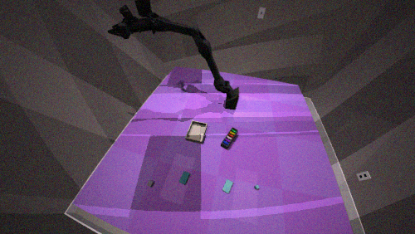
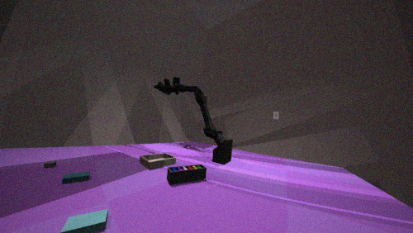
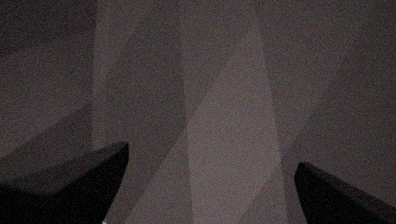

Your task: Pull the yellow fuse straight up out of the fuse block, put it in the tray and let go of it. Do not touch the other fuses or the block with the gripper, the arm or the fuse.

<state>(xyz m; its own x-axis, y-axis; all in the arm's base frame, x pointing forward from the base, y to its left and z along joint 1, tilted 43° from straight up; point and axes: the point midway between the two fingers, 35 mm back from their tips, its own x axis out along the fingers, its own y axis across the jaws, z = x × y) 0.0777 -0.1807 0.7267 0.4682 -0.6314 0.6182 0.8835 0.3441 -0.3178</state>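
The yellow fuse lies 17 cm ahead of my gripper tip, 69 cm to the left of it and 48 cm below it. Round my gripper tip: beige tray (19 cm ahead, 47 cm to the left, 50 cm below); blue fuse (24 cm ahead, 65 cm to the left, 48 cm below); grey cube (52 cm ahead, 32 cm to the left, 50 cm below).
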